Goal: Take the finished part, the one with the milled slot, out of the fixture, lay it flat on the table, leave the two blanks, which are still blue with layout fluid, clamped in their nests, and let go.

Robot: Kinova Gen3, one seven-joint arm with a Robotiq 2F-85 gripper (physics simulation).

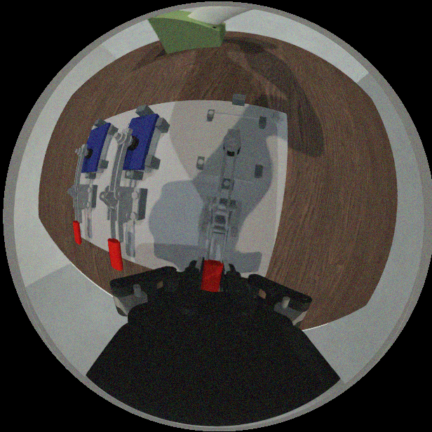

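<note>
My gripper (211, 265) is shut on the red handle (212, 282) of the right-hand toggle clamp; the handle fills the narrow gap between the fingertips. This clamp's grey arm (228, 167) reaches over the right-hand nest, its dark tip between small grey posts. The nest lies in shadow, and I cannot make out the finished part or its slot there. Two blue blanks (141, 142) (96, 147) sit between posts in the middle and left nests, each under a clamp's black tip. The fixture plate (175, 175) is pale grey.
The other two clamps' red handles (115, 254) (77, 232) stand left of my gripper. A green block (187, 35) is at the far edge of the brown wooden table (340, 200), which extends right of the fixture. Shadows of the arm fall across the plate and table.
</note>
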